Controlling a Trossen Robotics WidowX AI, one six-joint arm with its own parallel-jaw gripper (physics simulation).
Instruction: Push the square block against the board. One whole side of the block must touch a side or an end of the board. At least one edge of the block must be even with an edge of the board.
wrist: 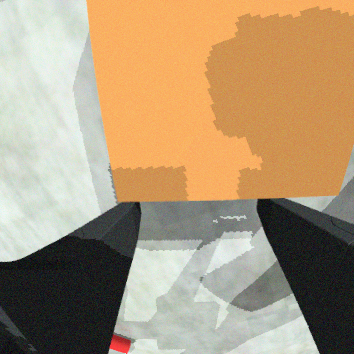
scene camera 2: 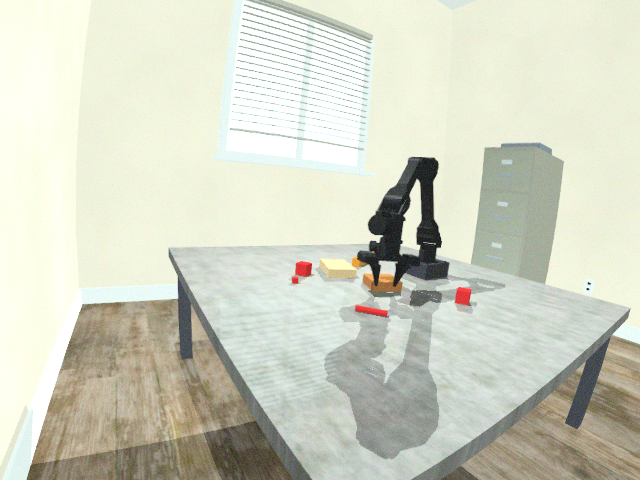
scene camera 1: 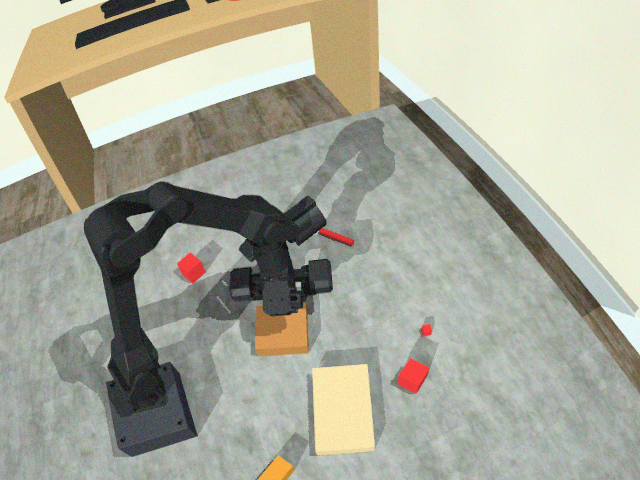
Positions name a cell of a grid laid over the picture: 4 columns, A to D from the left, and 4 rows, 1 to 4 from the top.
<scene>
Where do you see a square block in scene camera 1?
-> At B3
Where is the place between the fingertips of the gripper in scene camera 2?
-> C3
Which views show the gripper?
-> The wrist view, scene camera 2 and scene camera 1: all of them.
</scene>
